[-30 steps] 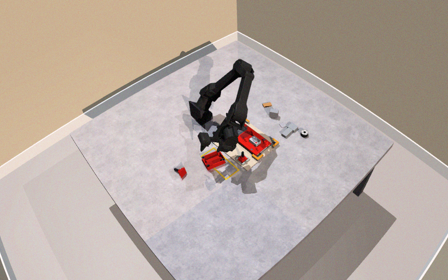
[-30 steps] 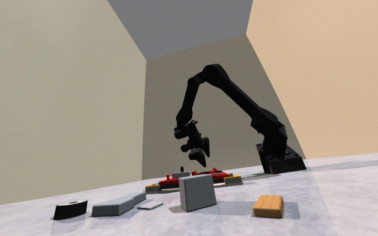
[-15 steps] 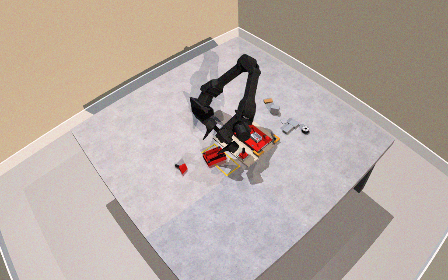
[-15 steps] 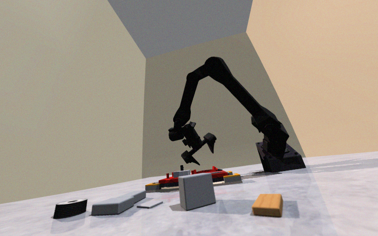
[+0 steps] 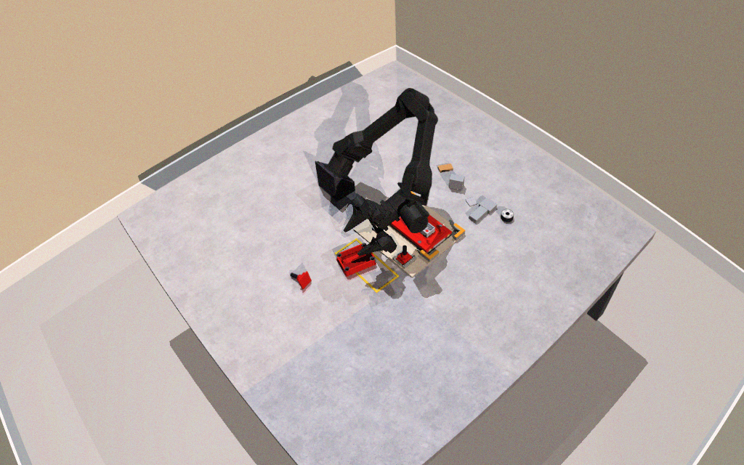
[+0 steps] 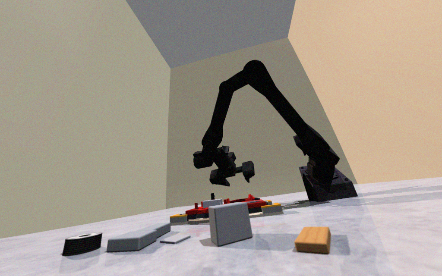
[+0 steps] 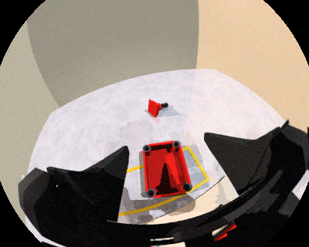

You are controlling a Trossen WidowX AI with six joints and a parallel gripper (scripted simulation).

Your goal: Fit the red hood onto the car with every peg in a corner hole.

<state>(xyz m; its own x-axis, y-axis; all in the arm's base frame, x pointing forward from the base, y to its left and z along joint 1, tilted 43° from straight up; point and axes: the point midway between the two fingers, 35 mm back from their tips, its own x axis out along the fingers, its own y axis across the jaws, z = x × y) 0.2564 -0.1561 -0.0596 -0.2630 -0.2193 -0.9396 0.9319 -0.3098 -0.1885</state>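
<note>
Right now my gripper tip is 1 cm short of the red hood, 1 cm to the right of it and 8 cm above it. Round my gripper tip: grey engine block (9 cm ahead, 22 cm to the left, 6 cm below); wooden block (4 cm behind, 49 cm to the left, 9 cm below).
</note>
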